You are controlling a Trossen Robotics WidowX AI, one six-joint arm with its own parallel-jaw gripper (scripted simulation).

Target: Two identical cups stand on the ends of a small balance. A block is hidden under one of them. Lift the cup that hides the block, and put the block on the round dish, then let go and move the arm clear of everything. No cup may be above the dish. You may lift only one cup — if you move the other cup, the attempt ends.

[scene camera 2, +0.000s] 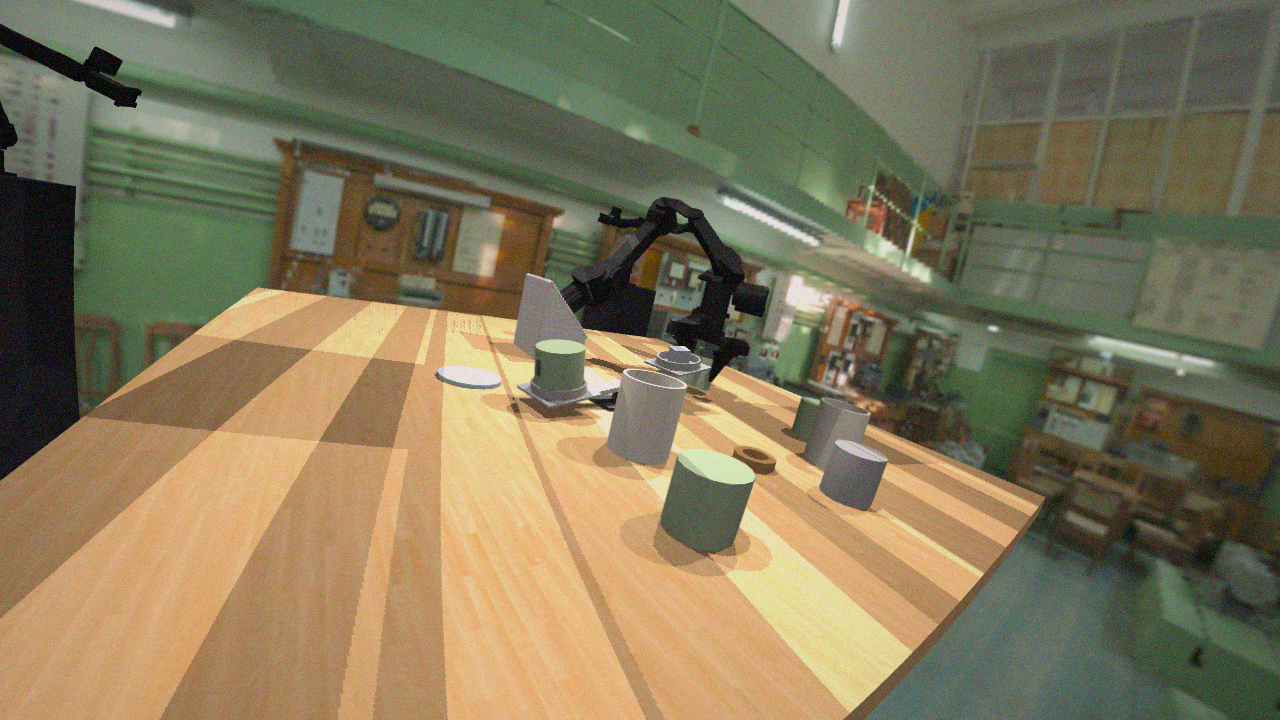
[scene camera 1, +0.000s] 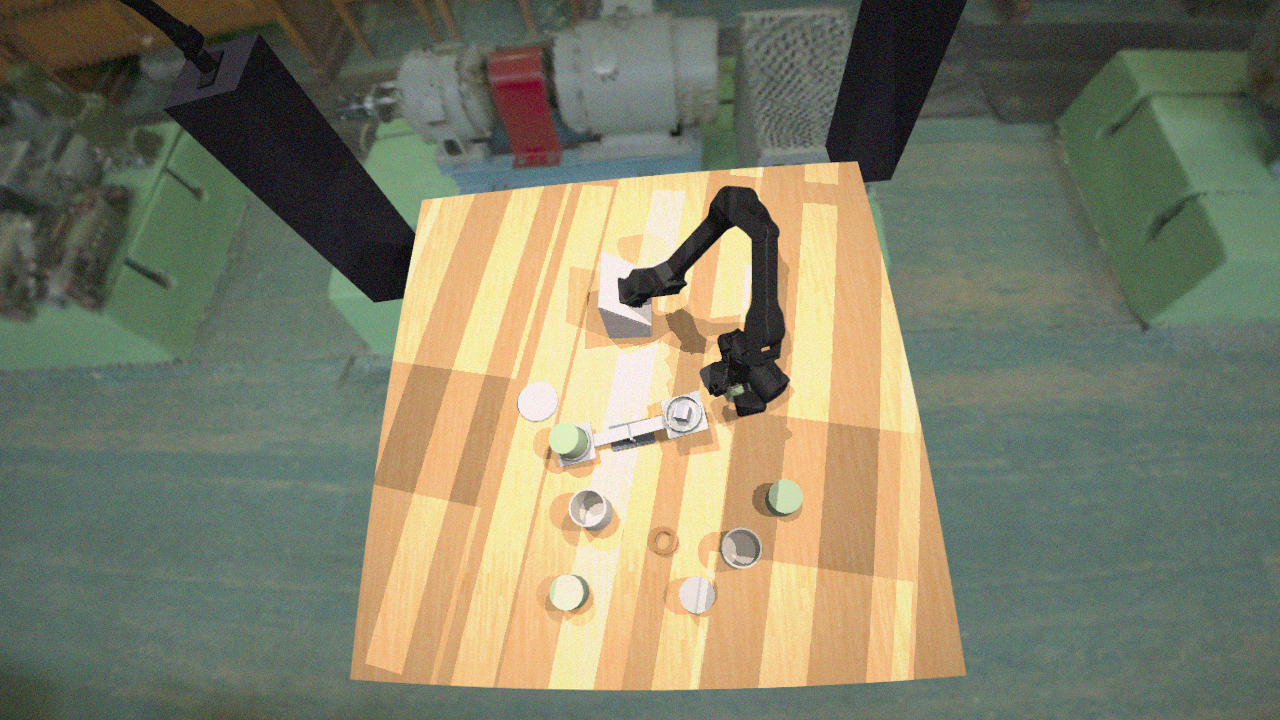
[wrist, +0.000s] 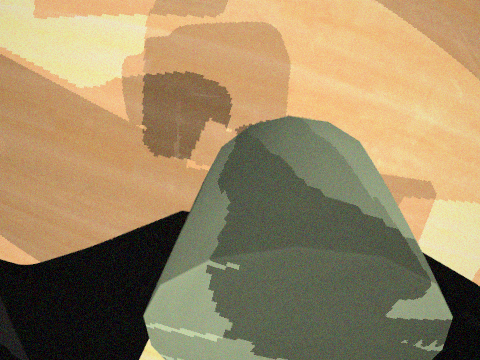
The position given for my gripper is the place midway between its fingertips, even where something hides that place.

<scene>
My gripper (scene camera 2: 696, 376) carries a green cup. I also see a grey cylinder (scene camera 2: 854, 471) and a small grey balance (scene camera 1: 698, 422).
The grey cylinder is seen too in scene camera 1 (scene camera 1: 696, 594). The small grey balance is seen too in scene camera 2 (scene camera 2: 550, 398). My gripper is seen too in scene camera 1 (scene camera 1: 738, 385) and in the wrist view (wrist: 291, 238). The wrist view does not show the grey cylinder: it is out of frame.
</scene>
